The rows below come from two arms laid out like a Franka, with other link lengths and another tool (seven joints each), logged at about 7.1 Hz.
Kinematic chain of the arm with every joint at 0, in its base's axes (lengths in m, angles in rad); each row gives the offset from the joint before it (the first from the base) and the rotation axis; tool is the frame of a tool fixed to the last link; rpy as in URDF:
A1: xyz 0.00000 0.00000 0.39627 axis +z
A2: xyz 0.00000 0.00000 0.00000 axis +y
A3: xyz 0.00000 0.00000 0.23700 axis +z
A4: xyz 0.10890 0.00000 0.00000 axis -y
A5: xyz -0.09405 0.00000 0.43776 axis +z
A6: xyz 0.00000 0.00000 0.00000 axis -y
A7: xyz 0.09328 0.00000 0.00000 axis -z
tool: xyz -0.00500 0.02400 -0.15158 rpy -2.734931 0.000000 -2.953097
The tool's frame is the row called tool.
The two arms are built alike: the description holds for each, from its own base.
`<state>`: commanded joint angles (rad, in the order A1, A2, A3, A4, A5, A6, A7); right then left.
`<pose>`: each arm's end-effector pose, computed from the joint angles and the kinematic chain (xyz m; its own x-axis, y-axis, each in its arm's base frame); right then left.
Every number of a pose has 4 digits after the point.
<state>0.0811 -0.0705 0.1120 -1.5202 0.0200 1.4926 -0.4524 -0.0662 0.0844 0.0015 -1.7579 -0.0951 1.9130 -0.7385</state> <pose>0.5841 0.1390 0.6385 -0.6697 -0.7415 -0.0412 -0.6655 0.6239 -0.4097 0.6580 -0.0395 0.4496 -0.6296 -0.7762 0.0315 -0.6849 0.5355 -0.4941</pose>
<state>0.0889 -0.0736 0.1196 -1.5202 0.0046 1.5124 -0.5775 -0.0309 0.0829 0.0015 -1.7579 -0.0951 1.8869 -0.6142</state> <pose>0.5827 0.1438 0.6415 -0.5598 -0.8274 -0.0441 -0.7331 0.5194 -0.4390 0.6570 -0.0141 0.4484 -0.6969 -0.7163 0.0347 -0.6398 0.5992 -0.4814</pose>
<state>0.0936 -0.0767 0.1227 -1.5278 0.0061 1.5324 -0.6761 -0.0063 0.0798 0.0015 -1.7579 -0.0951 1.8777 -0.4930</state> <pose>0.5824 0.1470 0.6411 -0.4681 -0.8823 -0.0498 -0.7769 0.4377 -0.4526 0.6577 0.0040 0.4495 -0.7631 -0.6457 0.0276 -0.5763 0.6605 -0.4812</pose>
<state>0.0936 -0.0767 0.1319 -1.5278 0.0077 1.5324 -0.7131 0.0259 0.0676 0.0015 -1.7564 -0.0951 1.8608 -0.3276</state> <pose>0.5806 0.1520 0.6410 -0.4268 -0.9031 -0.0481 -0.7961 0.4004 -0.4537 0.6575 0.0274 0.4569 -0.8427 -0.5382 0.0144 -0.4771 0.7342 -0.4831</pose>
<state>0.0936 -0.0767 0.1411 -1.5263 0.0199 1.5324 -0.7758 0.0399 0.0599 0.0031 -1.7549 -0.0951 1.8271 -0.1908</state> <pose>0.5781 0.1579 0.6418 -0.3597 -0.9315 -0.0541 -0.8233 0.3441 -0.4513 0.6546 0.0388 0.4598 -0.9025 -0.4301 0.0237 -0.3885 0.7889 -0.4761</pose>
